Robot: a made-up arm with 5 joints.
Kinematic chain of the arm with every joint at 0, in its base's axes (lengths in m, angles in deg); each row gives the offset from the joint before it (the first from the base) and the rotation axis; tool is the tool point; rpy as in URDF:
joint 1: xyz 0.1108 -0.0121 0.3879 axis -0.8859 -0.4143 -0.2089
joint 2: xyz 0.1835 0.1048 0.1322 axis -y
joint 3: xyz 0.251 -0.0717 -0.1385 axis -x
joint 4: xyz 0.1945 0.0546 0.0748 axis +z
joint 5: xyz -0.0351 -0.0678 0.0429 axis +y
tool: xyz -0.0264 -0.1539 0.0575 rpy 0 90 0
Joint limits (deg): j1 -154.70..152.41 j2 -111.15..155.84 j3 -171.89..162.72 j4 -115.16..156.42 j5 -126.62..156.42
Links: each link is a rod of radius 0.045 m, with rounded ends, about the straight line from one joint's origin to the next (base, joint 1, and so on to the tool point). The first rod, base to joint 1, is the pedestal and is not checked.
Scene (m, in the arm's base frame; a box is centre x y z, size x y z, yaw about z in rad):
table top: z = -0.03
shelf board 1: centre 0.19 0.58 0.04 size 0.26 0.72 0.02 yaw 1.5
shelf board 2: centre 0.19 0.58 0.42 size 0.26 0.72 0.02 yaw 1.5
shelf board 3: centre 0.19 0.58 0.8 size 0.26 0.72 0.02 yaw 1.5
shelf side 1: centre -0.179 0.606 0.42 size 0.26 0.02 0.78 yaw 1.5
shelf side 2: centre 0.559 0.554 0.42 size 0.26 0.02 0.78 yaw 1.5
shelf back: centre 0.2 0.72 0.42 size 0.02 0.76 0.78 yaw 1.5
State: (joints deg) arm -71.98 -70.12 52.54 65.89 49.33
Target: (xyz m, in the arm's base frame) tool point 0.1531 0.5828 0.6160
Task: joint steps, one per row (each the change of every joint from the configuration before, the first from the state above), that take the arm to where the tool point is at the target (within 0.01 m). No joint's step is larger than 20 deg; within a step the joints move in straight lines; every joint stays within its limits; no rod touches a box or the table.
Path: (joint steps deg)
1: 3.03 -7.48 -1.42 -19.70 -5.46
2: 3.03 -7.48 -1.41 -19.71 -5.45
3: 3.03 -7.48 -1.42 -19.70 -5.46
4: 3.03 -7.48 -1.41 -19.70 -5.46
5: -15.19 1.24 4.89 3.11 0.77
6: -15.19 1.23 4.89 3.12 0.78
7: -15.20 1.24 4.89 3.12 0.77
8: -15.19 1.23 4.89 3.12 0.78
9: 2.60 6.53 -1.23 15.72 4.14
10: 2.60 6.54 -1.23 15.72 4.15
11: 2.60 6.53 -1.24 15.72 4.14
12: 2.60 6.54 -1.23 15.72 4.15

